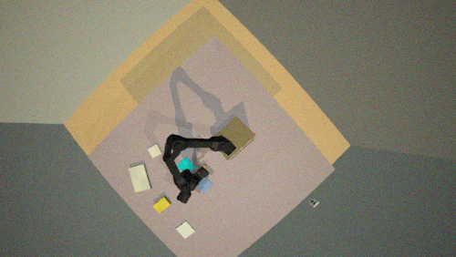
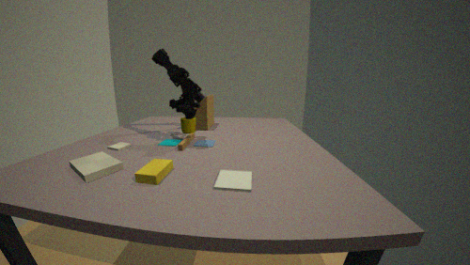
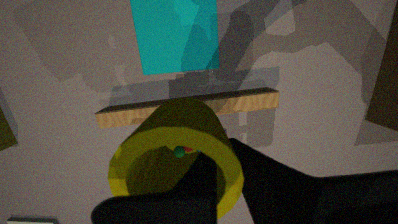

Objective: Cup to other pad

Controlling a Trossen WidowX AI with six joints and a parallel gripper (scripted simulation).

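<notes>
Now: gripper tip 100 mm to the left of the cyan pad, 100 mm above it and 30 mm short of it. From my gripper tip the other things lie so: yellow cup 20 mm ahead; then blue pad 100 mm below, 80 mm to the left, 30 mm ahead; then wooden bar 80 mm below, 30 mm ahead, 10 mm to the right.
</notes>
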